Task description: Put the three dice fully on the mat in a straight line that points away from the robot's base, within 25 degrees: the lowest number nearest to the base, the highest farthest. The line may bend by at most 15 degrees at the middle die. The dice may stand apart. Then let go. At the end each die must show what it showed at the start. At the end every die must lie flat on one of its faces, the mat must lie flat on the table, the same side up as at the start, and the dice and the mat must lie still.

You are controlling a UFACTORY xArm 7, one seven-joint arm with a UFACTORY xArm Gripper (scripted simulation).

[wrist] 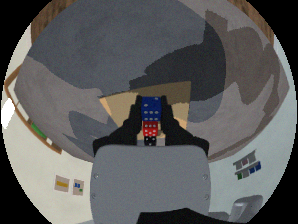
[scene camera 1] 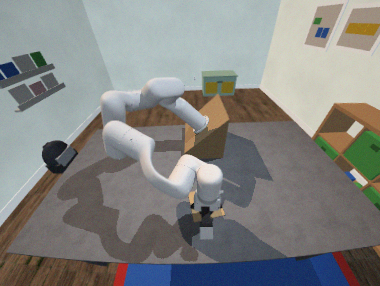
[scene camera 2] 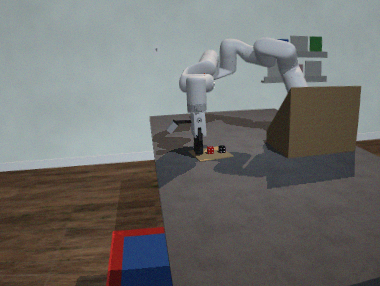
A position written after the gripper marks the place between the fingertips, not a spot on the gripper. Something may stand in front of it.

In view: the gripper (wrist: 151, 103) and a tan mat (wrist: 117, 105).
